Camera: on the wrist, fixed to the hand. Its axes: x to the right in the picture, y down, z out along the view.
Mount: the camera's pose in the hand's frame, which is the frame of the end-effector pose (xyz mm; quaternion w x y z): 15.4 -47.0 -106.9 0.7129 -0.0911 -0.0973 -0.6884
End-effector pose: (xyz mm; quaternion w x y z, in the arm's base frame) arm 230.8 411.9 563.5 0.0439 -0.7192 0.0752 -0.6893
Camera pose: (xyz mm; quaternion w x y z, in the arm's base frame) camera 126.9 459.9 591.4 0.5015 0.6356 0.3830 0.4448
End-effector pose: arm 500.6 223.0 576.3 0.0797 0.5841 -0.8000 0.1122
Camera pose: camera 540.3 224.3 687.2 0.1094 0.9708 -0.1862 -0.1046
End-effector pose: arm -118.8 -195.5 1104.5 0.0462 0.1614 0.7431 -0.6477
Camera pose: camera -132.4 -93.3 1161.5 0.3260 0.4638 -0.6954 0.4416
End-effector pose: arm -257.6 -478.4 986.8 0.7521 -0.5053 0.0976 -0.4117
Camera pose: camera -332.4 -569.2 980.2 0.2162 -0.5360 -0.3140 -0.7532
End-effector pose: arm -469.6 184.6 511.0 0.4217 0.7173 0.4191 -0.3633
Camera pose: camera -488.4 300.1 524.1 0.1567 0.1491 0.7847 -0.5809
